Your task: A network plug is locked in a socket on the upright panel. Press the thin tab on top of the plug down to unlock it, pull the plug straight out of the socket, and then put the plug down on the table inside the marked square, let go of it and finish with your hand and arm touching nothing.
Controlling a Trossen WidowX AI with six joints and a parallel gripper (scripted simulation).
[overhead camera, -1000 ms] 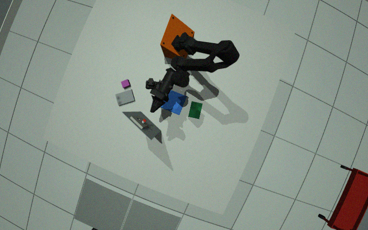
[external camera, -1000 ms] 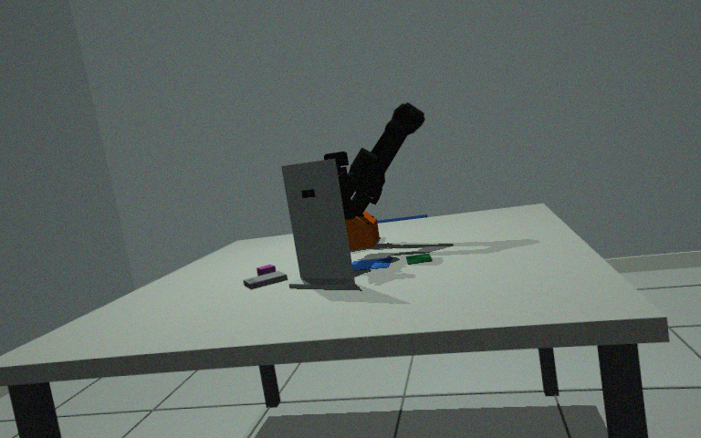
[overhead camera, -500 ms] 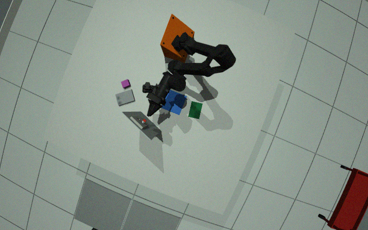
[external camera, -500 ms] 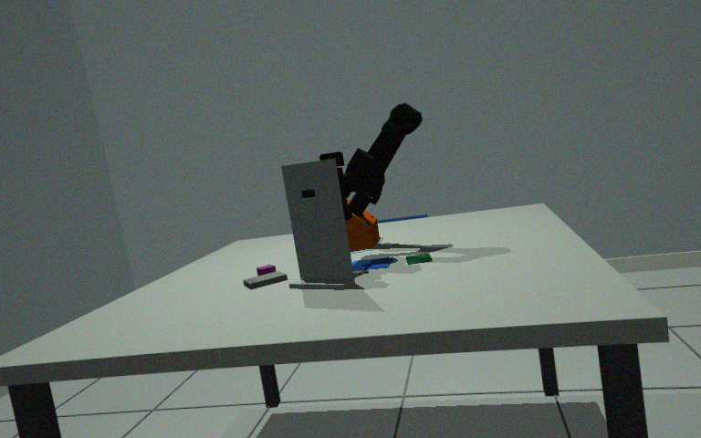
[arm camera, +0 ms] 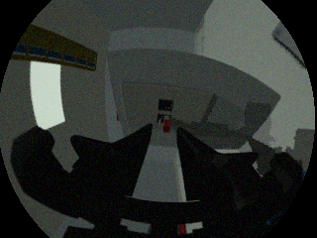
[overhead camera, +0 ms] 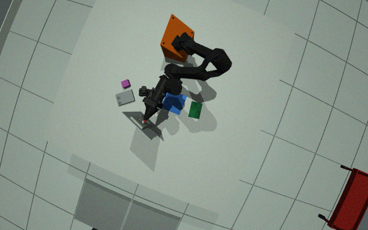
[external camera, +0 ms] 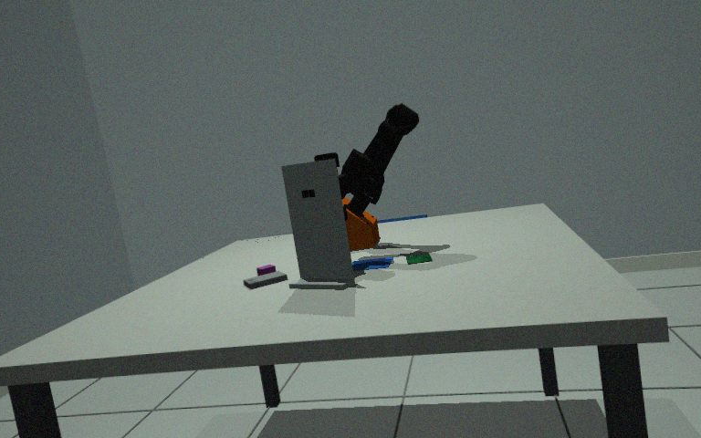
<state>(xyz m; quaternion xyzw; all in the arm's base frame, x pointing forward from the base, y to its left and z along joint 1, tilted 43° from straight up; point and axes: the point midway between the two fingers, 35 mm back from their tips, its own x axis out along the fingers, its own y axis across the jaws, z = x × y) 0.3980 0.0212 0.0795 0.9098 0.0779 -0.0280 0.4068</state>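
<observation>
The network plug is 20 mm ahead of my gripper tip. Round my gripper tip: flat grey block: 220 mm below, 210 mm to the right, 20 mm behind; then blue marked square: 230 mm below, 140 mm behind, 60 mm to the left; then grey upright panel: 90 mm below, 40 mm ahead, 10 mm to the right.
</observation>
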